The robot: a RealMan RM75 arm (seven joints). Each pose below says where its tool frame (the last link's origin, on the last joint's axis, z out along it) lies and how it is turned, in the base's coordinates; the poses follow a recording.
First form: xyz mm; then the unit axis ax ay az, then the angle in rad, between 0 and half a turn.
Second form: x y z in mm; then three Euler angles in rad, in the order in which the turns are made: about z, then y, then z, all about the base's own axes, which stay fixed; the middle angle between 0 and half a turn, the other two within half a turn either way. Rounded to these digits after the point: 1 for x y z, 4 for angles.
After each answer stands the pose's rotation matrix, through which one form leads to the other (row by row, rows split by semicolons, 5 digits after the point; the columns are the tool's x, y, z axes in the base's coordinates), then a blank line. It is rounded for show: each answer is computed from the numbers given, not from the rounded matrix.
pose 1, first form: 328.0, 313.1, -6.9, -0.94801, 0.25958, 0.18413, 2.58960
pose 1, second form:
328.0, 313.1, -6.9, -0.7271, 2.4795, 1.8800
0.81247 -0.55217 -0.18707; -0.35906 -0.72673 0.58561; -0.45931 -0.40863 -0.78871

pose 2, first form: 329.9, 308.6, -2.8, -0.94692, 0.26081, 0.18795, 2.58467
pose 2, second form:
329.9, 308.6, -2.8, -0.7205, 2.4712, 1.8836
0.80892 -0.55596 -0.19119; -0.35726 -0.72312 0.59115; -0.46691 -0.40989 -0.78357

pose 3, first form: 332.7, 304.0, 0.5, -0.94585, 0.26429, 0.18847, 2.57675
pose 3, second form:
332.7, 304.0, 0.5, -0.7223, 2.4641, 1.8743
0.80563 -0.56201 -0.18737; -0.36024 -0.71582 0.59818; -0.47031 -0.41441 -0.77915

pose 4, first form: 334.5, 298.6, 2.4, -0.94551, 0.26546, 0.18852, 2.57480
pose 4, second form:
334.5, 298.6, 2.4, -0.7226, 2.4624, 1.8716
0.80456 -0.56396 -0.18609; -0.36152 -0.71371 0.59994; -0.47116 -0.41541 -0.77811

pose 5, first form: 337.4, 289.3, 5.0, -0.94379, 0.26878, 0.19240, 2.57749
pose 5, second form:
337.4, 289.3, 5.0, -0.7072, 2.4603, 1.8795
0.79841 -0.57091 -0.19133; -0.36517 -0.71178 0.60002; -0.47874 -0.40919 -0.77677

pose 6, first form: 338.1, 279.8, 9.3, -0.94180, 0.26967, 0.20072, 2.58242
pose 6, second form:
338.1, 279.8, 9.3, -0.6818, 2.4548, 1.9021
0.79119 -0.57575 -0.20623; -0.36279 -0.71333 0.59962; -0.49234 -0.39960 -0.77325

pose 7, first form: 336.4, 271.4, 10.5, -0.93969, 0.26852, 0.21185, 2.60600
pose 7, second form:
336.4, 271.4, 10.5, -0.6350, 2.4599, 1.9499
0.78241 -0.57743 -0.23323; -0.36120 -0.72586 0.58538; -0.50731 -0.37377 -0.77649

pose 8, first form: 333.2, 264.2, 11.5, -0.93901, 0.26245, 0.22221, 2.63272
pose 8, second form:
333.2, 264.2, 11.5, -0.5912, 2.4667, 2.0053
0.77847 -0.56992 -0.26301; -0.35340 -0.74426 0.56673; -0.51874 -0.34823 -0.78080

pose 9, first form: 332.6, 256.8, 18.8, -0.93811, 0.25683, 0.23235, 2.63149
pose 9, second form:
332.6, 256.8, 18.8, -0.5757, 2.4521, 2.0315
0.77537 -0.56465 -0.28279; -0.33775 -0.74917 0.56980; -0.53359 -0.34630 -0.77159

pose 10, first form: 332.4, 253.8, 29.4, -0.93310, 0.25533, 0.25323, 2.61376
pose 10, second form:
332.4, 253.8, 29.4, -0.5507, 2.4104, 2.0567
0.75896 -0.57162 -0.31182; -0.31653 -0.74239 0.59048; -0.56902 -0.34945 -0.74438

